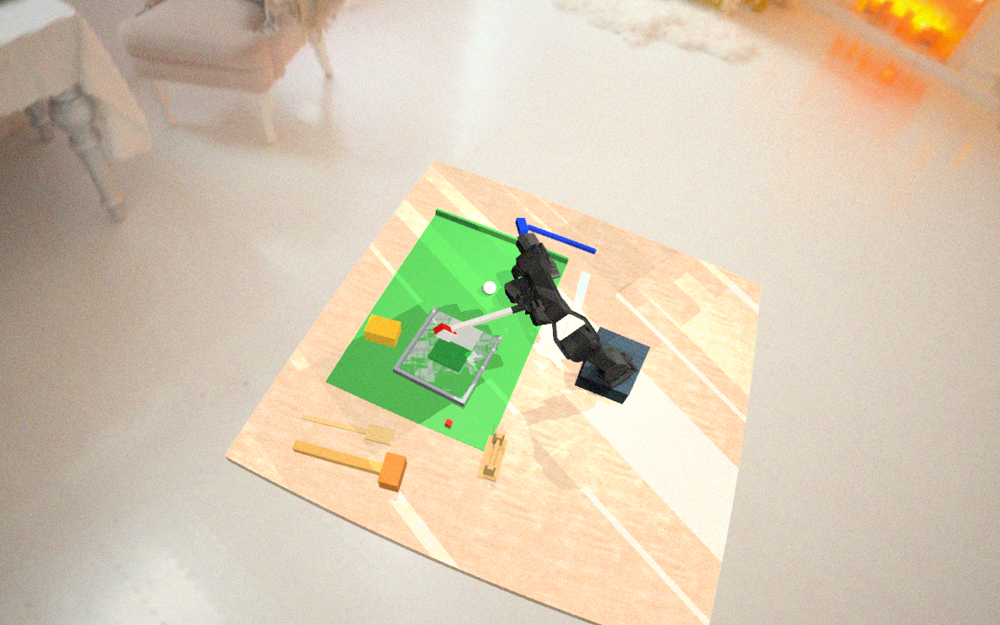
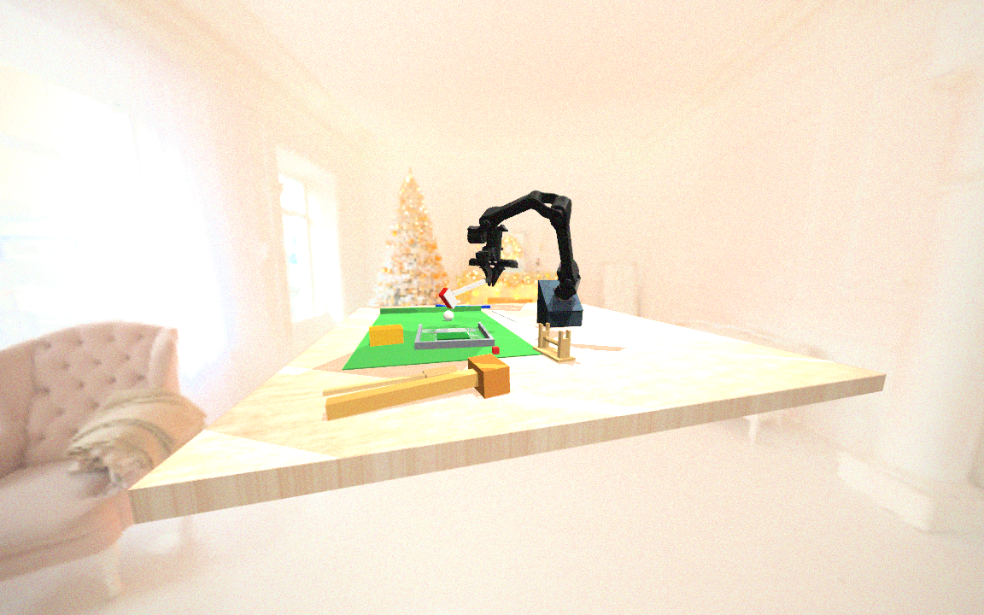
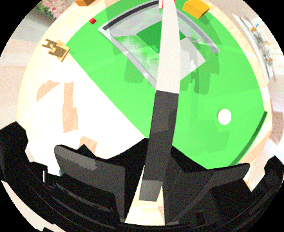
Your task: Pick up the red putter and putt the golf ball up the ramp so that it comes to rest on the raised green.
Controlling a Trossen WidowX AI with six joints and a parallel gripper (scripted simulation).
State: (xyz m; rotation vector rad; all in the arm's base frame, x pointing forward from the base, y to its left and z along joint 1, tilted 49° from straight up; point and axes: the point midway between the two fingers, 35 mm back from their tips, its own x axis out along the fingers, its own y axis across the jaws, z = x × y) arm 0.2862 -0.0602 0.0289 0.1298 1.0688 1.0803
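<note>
Now: gripper tip 9 cm short of the red putter and 8 cm to the right of it. From my gripper tip the other things lie so: white golf ball: 15 cm ahead, 13 cm to the right, 13 cm below; then green mat: 19 cm ahead, 15 cm below; then small red cube: 33 cm to the left, 14 cm below, 7 cm ahead.
</note>
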